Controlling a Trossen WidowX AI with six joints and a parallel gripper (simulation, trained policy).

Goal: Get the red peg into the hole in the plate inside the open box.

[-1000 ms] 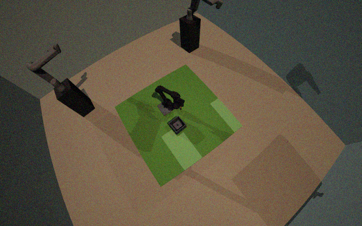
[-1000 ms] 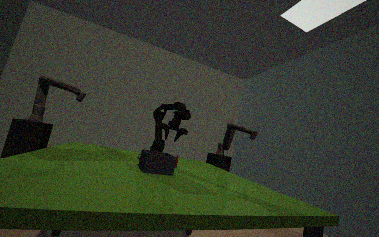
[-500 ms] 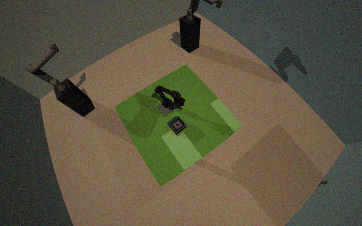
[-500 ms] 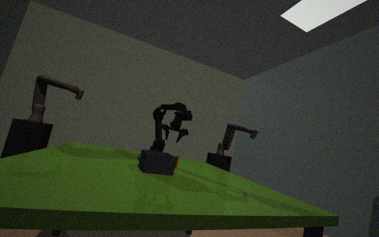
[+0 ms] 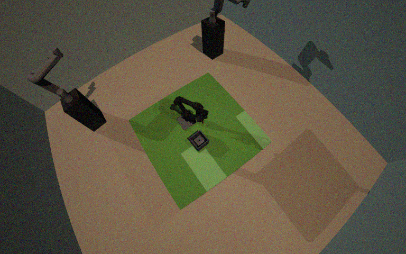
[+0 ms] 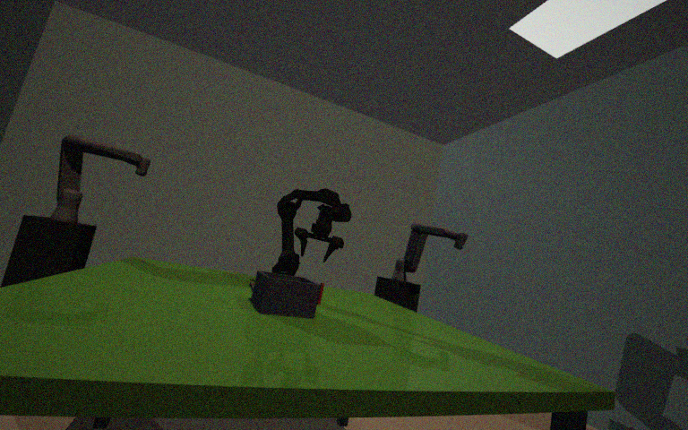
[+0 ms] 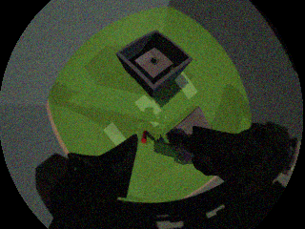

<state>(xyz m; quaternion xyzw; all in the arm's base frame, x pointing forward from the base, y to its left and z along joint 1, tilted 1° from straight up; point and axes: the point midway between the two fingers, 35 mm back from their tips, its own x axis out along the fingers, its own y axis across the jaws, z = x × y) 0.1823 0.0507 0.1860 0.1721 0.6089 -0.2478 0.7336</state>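
My gripper tip is 120 mm above the small red peg, 60 mm to the right of it and 10 mm past it. Also, from my gripper tip: dark box: 150 mm ahead, 140 mm below, 120 mm to the right.
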